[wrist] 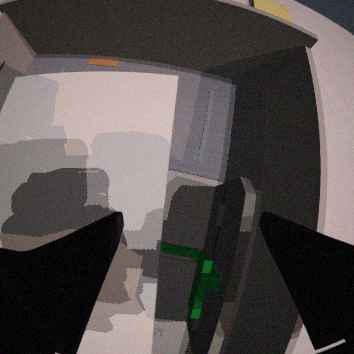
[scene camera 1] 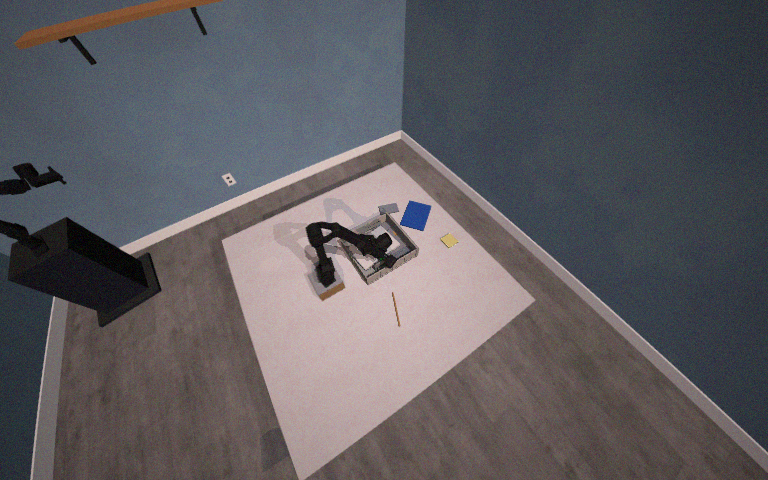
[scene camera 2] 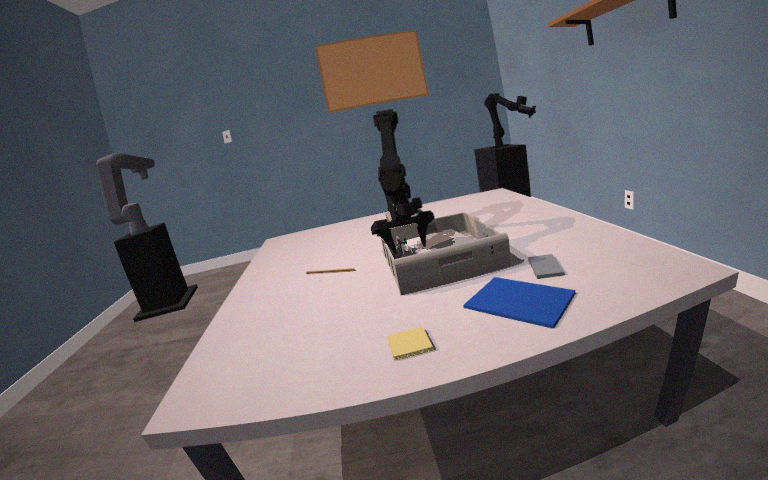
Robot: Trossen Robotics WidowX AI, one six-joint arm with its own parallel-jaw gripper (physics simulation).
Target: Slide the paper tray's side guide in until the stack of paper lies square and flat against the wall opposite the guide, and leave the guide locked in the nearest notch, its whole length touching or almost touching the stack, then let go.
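Places are measured from the arm's base along level axes (x ahead, y left, z up), in centimetres.
Where they show: gripper, fingertip midpoint: [wrist: 192, 219] [scene camera 1: 386, 256] [scene camera 2: 410, 250]; arm's base, link origin: [scene camera 1: 327, 279].
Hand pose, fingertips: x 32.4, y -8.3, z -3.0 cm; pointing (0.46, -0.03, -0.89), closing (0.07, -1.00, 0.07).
Each offset is from my fingertips to the top centre of the thing. "*": to the spot under its first point.
The grey paper tray @[dx +1.2, dy +8.2, dz +4.2 cm] [scene camera 1: 403, 261] [scene camera 2: 421, 274] [wrist: 150, 30] stands on the table. The white paper stack @[dx -0.7, dy +10.6, dz -1.3 cm] [wrist: 115, 110] lies inside toward the left in the wrist view, largely under shadows. The side guide, a dark upright plate @[* dx +0.9, dy -2.3, dz +2.6 cm] [wrist: 247, 207] with a green latch @[dx -3.1, dy +0.1, dz +2.8 cm] [wrist: 200, 287] [scene camera 2: 404, 241], stands right of the stack; a strip of grey base shows between plate and stack edge. My gripper [scene camera 1: 385, 260] [scene camera 2: 408, 247] [wrist: 192, 219] is open and empty, its fingers low at the tray, one on each side of the guide's line in the wrist view. The guide's near end and notches are hidden.
An orange marker @[* dx +15.2, dy +10.1, dz -3.4 cm] [wrist: 103, 62] is on the tray floor by the far wall. A blue book @[dx +35.8, dy +12.4, dz -4.5 cm] [scene camera 1: 415, 215] [scene camera 2: 519, 301], a grey flat block @[dx +26.2, dy +27.9, dz -4.3 cm] [scene camera 1: 388, 208] [scene camera 2: 545, 266], a yellow notepad @[dx +36.6, dy -14.4, dz -4.2 cm] [scene camera 1: 449, 240] [scene camera 2: 411, 343] and a pencil @[dx -14.5, dy -23.8, dz -4.6 cm] [scene camera 1: 395, 309] [scene camera 2: 330, 271] lie around the tray.
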